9 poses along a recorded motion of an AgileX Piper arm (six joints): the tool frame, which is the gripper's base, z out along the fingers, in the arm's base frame.
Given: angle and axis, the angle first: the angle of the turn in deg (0 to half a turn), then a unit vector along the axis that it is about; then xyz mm.
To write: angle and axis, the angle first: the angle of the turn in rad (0 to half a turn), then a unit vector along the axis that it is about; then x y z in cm. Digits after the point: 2 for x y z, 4 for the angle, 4 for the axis.
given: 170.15, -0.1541, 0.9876, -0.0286, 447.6, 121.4, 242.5
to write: 2.9697, -0.1541, 0.9876, -0.0286, 44.76, 12.14, 24.25
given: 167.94, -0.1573, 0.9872, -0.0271, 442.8, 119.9, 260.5
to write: 2.9311, -0.1573, 0.9872, -0.0271, 44.28, 11.99, 26.05
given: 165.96, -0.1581, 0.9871, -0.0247, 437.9, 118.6, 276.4
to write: 2.8965, -0.1581, 0.9871, -0.0247, 43.79, 11.86, 27.64
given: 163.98, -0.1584, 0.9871, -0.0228, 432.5, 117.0, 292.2
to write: 2.8620, -0.1584, 0.9871, -0.0228, 43.25, 11.70, 29.22
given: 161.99, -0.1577, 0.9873, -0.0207, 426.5, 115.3, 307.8
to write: 2.8273, -0.1577, 0.9873, -0.0207, 42.65, 11.53, 30.78
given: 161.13, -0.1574, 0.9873, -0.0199, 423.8, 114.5, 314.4
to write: 2.8122, -0.1574, 0.9873, -0.0199, 42.38, 11.45, 31.44
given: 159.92, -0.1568, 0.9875, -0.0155, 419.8, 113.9, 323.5
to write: 2.7911, -0.1568, 0.9875, -0.0155, 41.98, 11.39, 32.35
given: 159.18, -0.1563, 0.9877, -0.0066, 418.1, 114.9, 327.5
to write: 2.7782, -0.1563, 0.9877, -0.0066, 41.81, 11.49, 32.75
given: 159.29, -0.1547, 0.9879, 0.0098, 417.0, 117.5, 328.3
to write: 2.7801, -0.1547, 0.9879, 0.0098, 41.70, 11.75, 32.83
